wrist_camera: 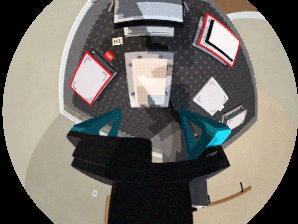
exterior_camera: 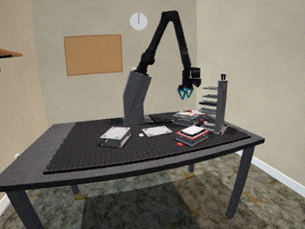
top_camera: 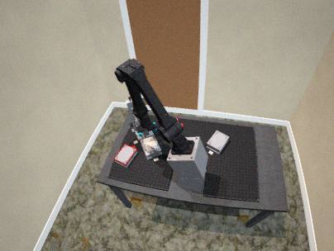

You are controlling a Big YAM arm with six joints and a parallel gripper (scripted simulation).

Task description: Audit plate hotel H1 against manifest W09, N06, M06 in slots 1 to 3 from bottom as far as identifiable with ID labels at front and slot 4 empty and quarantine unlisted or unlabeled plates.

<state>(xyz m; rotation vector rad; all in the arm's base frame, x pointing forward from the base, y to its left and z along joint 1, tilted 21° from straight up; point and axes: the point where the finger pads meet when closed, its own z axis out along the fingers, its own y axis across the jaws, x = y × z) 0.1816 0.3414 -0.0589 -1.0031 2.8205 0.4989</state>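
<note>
Now: the white well plate 12 cm below my hand and 1 cm to the left of it.
</note>
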